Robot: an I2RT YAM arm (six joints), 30 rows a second.
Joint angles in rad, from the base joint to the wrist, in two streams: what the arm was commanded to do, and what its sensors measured. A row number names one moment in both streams.
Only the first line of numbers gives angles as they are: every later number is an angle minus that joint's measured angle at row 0.
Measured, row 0:
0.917, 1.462, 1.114, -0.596, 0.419, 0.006
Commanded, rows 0 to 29:
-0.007, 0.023, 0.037, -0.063, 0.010, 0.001
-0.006, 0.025, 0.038, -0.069, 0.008, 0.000
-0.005, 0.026, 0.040, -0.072, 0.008, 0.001
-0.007, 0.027, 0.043, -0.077, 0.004, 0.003
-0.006, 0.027, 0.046, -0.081, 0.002, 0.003
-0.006, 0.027, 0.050, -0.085, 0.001, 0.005
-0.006, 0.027, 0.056, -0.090, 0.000, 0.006
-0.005, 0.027, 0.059, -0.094, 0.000, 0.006
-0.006, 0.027, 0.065, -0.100, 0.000, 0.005
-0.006, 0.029, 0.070, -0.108, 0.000, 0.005
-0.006, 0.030, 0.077, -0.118, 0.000, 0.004
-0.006, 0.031, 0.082, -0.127, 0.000, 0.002
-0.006, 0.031, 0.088, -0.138, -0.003, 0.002
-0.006, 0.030, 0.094, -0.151, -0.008, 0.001
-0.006, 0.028, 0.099, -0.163, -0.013, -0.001
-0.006, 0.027, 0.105, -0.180, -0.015, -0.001
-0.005, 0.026, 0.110, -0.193, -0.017, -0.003
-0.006, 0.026, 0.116, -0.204, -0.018, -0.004
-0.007, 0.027, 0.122, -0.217, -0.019, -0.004
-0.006, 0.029, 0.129, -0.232, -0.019, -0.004
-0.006, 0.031, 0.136, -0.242, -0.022, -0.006
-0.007, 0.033, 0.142, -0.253, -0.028, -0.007
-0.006, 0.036, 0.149, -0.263, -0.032, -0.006
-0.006, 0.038, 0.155, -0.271, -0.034, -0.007
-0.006, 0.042, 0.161, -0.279, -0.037, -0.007
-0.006, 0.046, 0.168, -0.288, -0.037, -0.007
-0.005, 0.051, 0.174, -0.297, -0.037, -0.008
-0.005, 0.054, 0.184, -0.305, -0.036, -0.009
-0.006, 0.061, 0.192, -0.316, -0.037, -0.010
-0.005, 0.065, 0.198, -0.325, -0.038, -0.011
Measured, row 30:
0.000, 0.044, 0.156, -0.257, -0.035, -0.004
